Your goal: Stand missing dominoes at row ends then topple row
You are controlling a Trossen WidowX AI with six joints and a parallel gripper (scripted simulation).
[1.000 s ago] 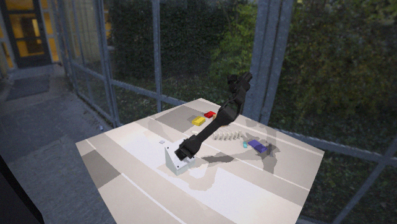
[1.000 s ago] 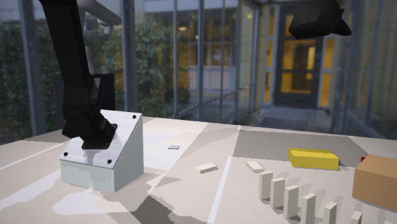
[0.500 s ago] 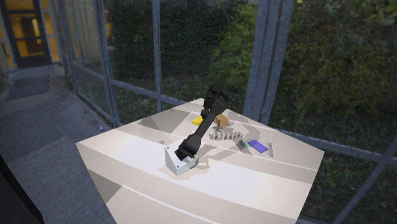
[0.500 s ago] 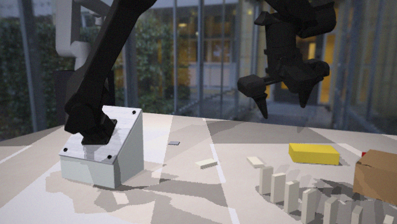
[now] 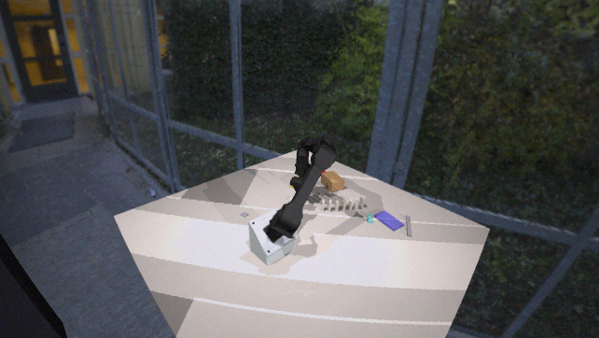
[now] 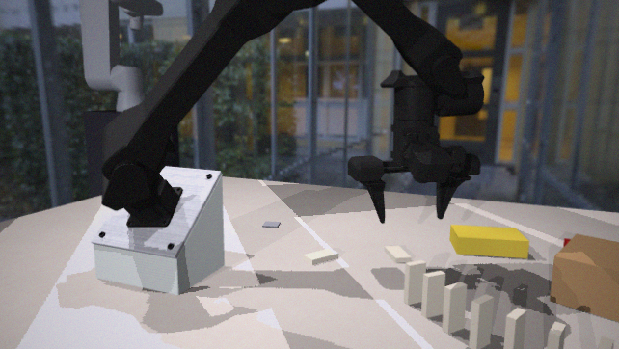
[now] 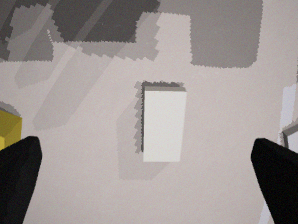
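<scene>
Right now my gripper tip is 120 mm short of the yellow block, 100 mm to the right of it and 50 mm above it. Round my gripper tip: red block (290 mm ahead, 100 mm to the left, 60 mm below); small grey tile (270 mm behind, 110 mm to the left, 70 mm below); brown box (240 mm ahead, 40 mm to the right, 40 mm below).
</scene>
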